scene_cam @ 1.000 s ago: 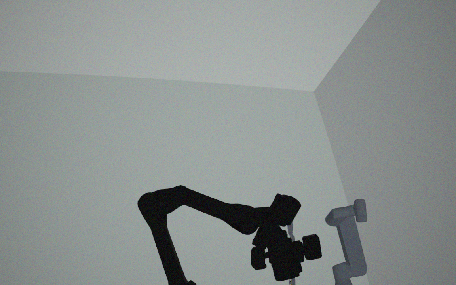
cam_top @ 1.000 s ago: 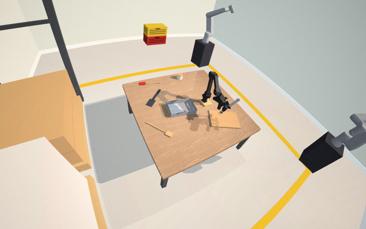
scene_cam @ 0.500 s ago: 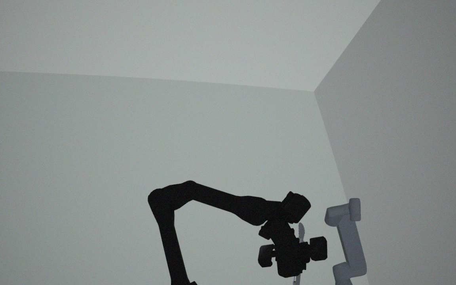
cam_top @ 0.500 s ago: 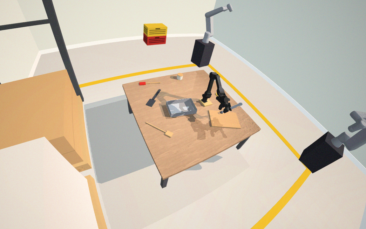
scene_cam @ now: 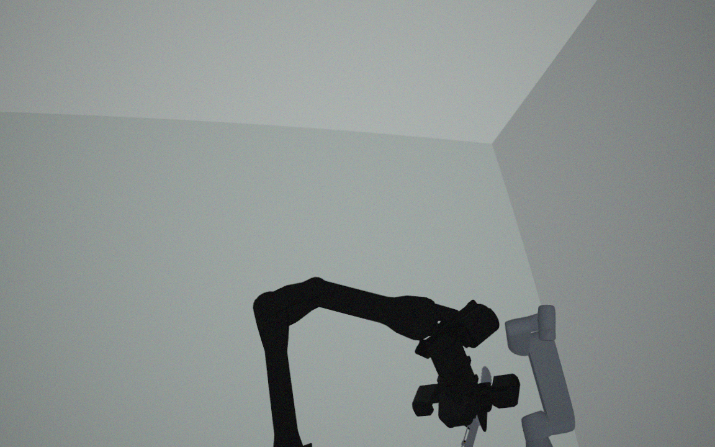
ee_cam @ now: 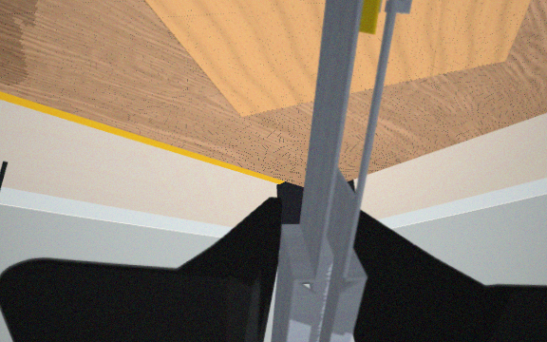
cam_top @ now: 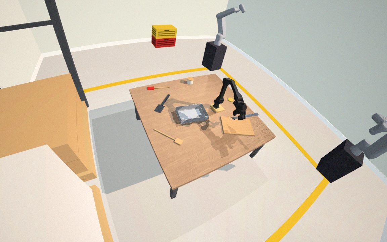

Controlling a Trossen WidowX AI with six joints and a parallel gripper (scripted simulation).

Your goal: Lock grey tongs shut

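Right now my gripper tip is 30 mm below the toothed tong arm and 10 mm short of it. From my gripper tip the other things lie so: yellow piece: 60 mm to the right, 30 mm ahead, 20 mm below; wooden board: 160 mm below, 30 mm to the right; yellow disc: 390 mm to the right, 260 mm behind, 150 mm below.
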